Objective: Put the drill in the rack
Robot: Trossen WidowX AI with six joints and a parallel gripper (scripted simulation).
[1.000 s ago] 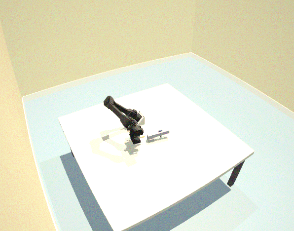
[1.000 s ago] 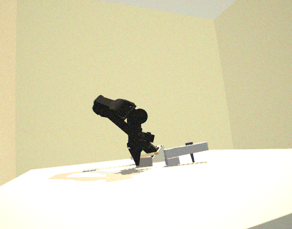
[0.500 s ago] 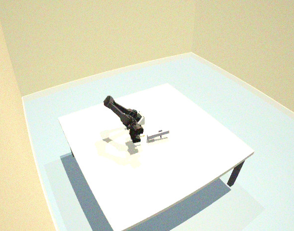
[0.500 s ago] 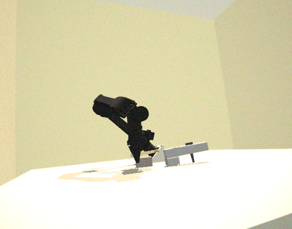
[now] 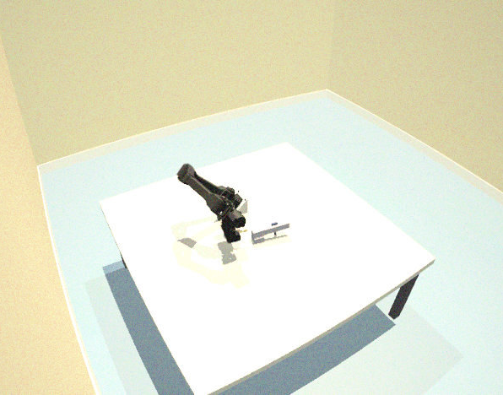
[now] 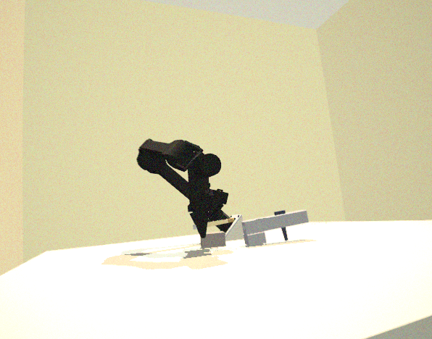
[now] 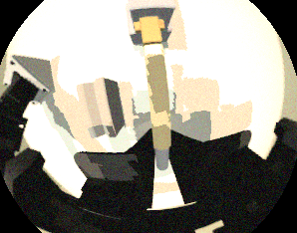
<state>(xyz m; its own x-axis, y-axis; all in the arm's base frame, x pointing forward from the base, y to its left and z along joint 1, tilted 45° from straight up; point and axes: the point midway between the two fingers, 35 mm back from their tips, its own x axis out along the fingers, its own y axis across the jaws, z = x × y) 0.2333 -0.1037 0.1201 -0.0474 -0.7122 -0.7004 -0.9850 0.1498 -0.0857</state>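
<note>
The tan drill lies 1 cm ahead of my gripper tip, 4 cm to the left of it and 4 cm above it. Also, from my gripper tip: grey sleeve 4 cm ahead, 20 cm to the left, 1 cm above; dark blue key 4 cm ahead, 22 cm to the left, 2 cm above.
</note>
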